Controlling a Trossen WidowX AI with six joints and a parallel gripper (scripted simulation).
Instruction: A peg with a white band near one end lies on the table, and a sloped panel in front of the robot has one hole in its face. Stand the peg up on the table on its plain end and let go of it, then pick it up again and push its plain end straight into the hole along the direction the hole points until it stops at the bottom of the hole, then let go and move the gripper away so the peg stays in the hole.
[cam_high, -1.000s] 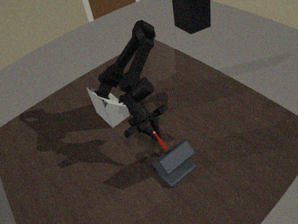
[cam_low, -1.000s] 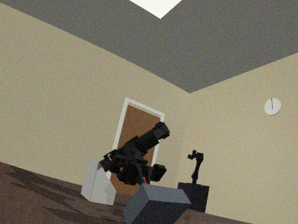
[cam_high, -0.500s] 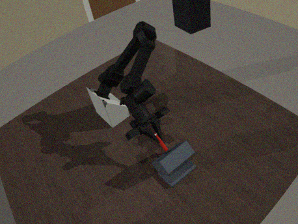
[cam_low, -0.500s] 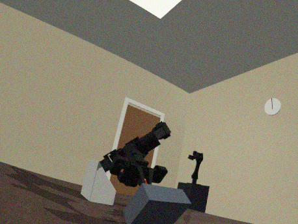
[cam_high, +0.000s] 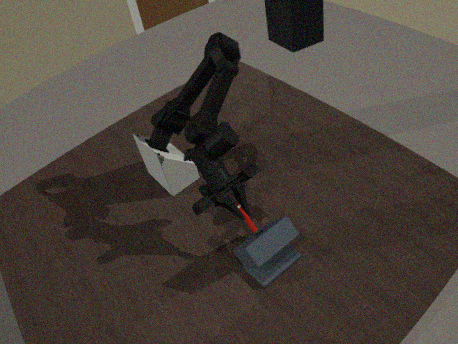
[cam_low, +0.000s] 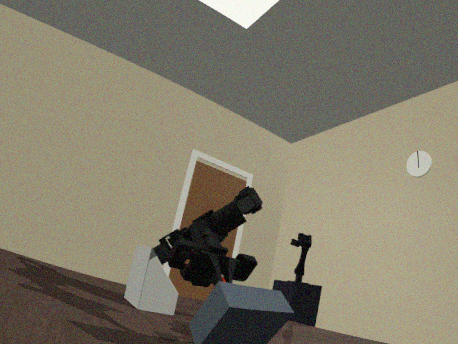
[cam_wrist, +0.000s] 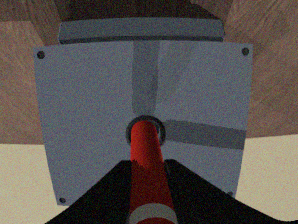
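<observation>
My gripper tip is now 6 cm short of the sloped panel, 4 cm above it and 1 cm to the right of it. From my gripper tip the other things lie so: red peg: 1 cm behind, 1 cm above.
</observation>
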